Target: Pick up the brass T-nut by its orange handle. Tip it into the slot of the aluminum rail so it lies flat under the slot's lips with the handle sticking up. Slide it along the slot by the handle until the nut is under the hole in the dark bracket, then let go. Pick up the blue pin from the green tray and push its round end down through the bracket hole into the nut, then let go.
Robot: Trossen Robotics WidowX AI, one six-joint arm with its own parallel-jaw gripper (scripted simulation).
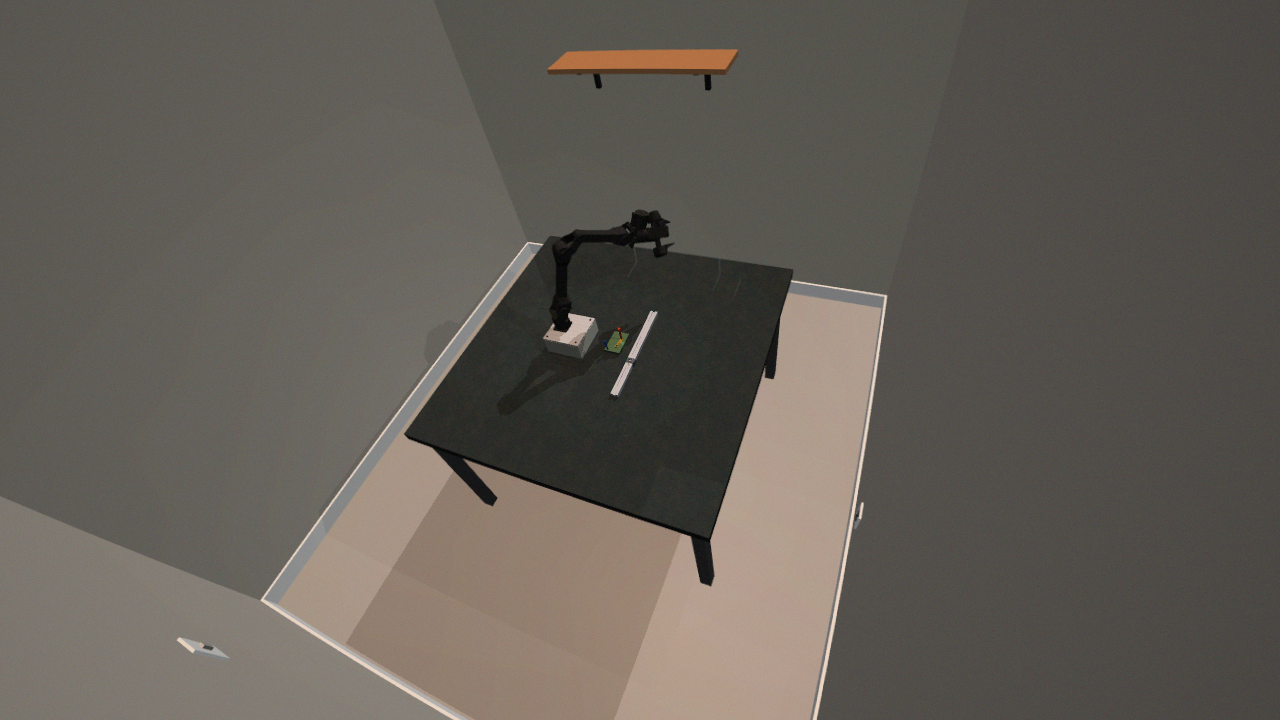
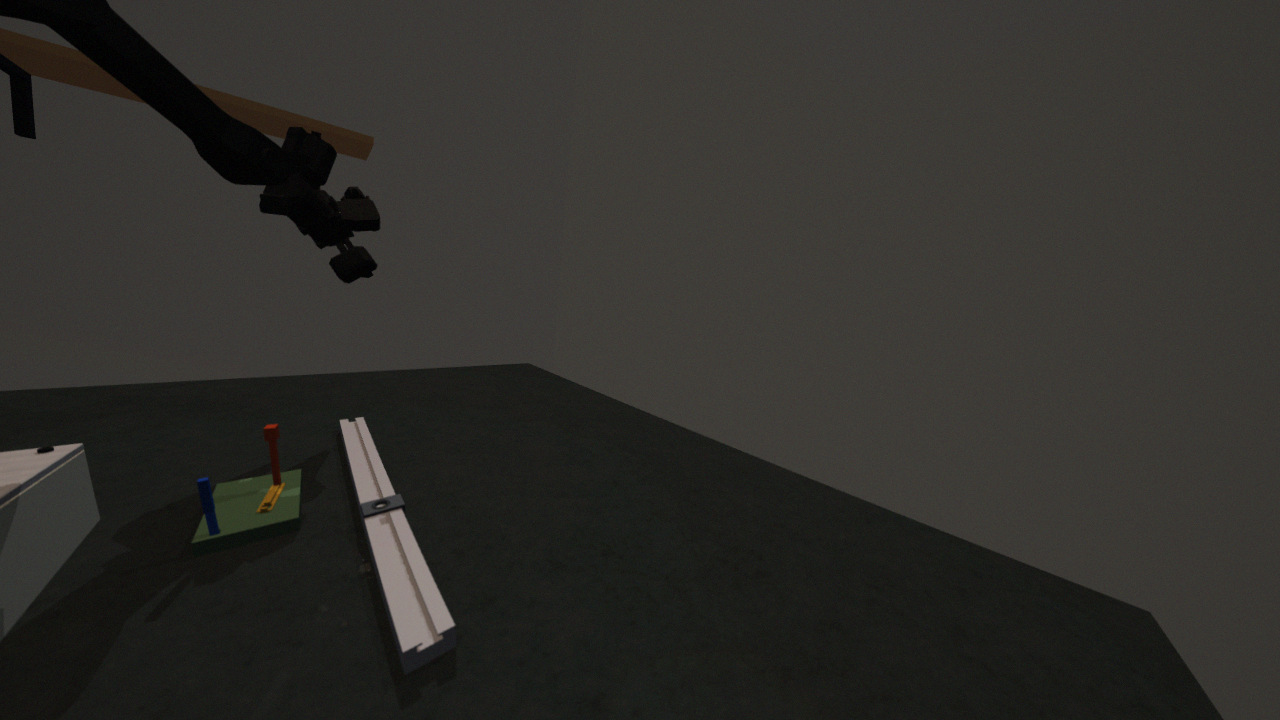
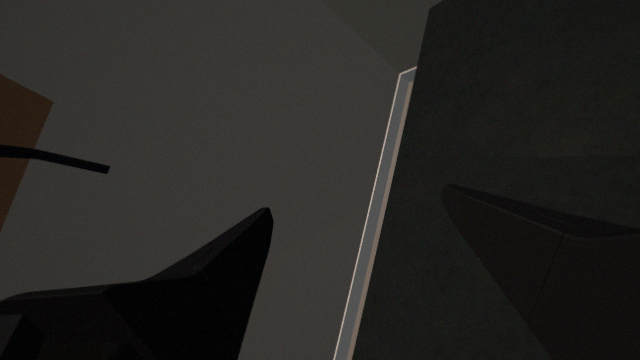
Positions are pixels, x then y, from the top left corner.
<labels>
The gripper shows in image 1, in image 2 and in image 3 [353,204]. One and the same spot on the gripper: [image 2: 355,212] is [image 1: 657,233]. One and the same spot on an aluminum rail: [image 1: 631,360] is [image 2: 388,501].
</labels>
